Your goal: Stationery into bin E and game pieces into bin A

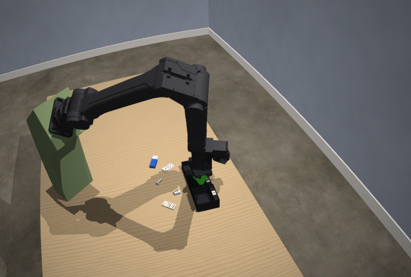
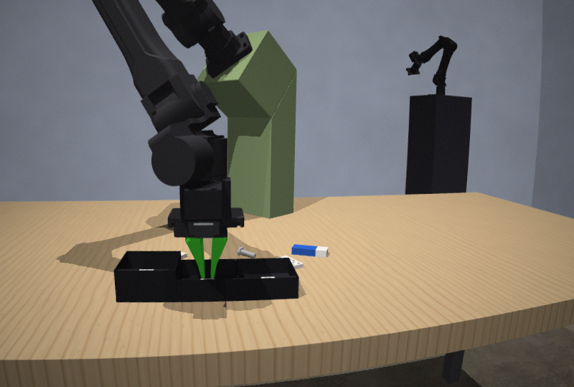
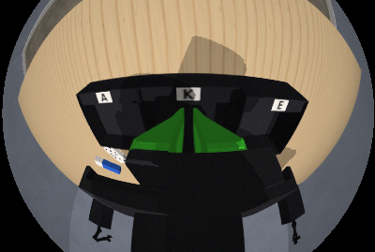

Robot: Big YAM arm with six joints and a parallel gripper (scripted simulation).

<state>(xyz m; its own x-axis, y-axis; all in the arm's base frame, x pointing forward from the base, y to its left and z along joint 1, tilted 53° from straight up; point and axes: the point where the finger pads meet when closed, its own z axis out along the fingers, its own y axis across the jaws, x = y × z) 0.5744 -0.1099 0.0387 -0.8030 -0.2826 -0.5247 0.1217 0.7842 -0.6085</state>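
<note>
Now: hand 1 cm past the joined black bins. From my hand the other things lie so: grey bolt (15 cm behind, 9 cm to the left, 2 cm below); white domino (15 cm behind, 4 cm to the right, 2 cm below); blue-and-white eraser (21 cm to the left, 12 cm behind, 2 cm below).
</note>
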